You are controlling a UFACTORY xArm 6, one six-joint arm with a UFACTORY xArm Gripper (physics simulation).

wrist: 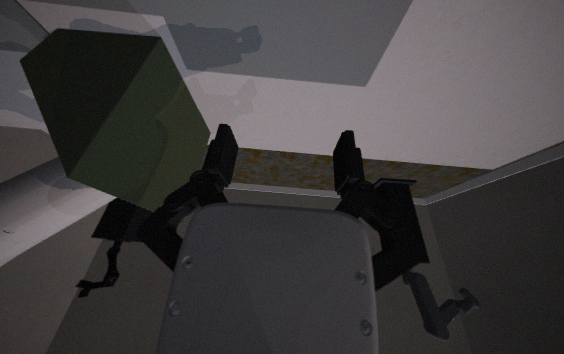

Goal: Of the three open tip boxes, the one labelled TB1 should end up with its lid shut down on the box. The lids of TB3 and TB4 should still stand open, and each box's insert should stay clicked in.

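Pixels of known places: gripper, fingertip midpoint: (pixel 285 138); arm's base at its link origin: (pixel 123 161).
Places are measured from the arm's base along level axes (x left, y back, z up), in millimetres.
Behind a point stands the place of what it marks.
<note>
My gripper (pixel 285 138) @(x -290, y -160, z 52 mm) is open, with nothing between its two black fingers, which point up the wrist view. The tip boxes TB1, TB3 and TB4 cannot be made out in the wrist view, and no label, lid or insert can be read there. How the lids and inserts stand is not shown.
A large dark green block (pixel 125 135) @(x -85, y -94, z 11 mm) fills the upper left, close beside the left finger. A pale surface (pixel 450 100) @(x -599, y -38, z -158 mm) with grey shadows spans the top. A mottled yellow-grey strip (pixel 280 167) runs behind the fingers. A black block (pixel 402 225) @(x -365, y -167, z 118 mm) stands at the right, before grey walls.
</note>
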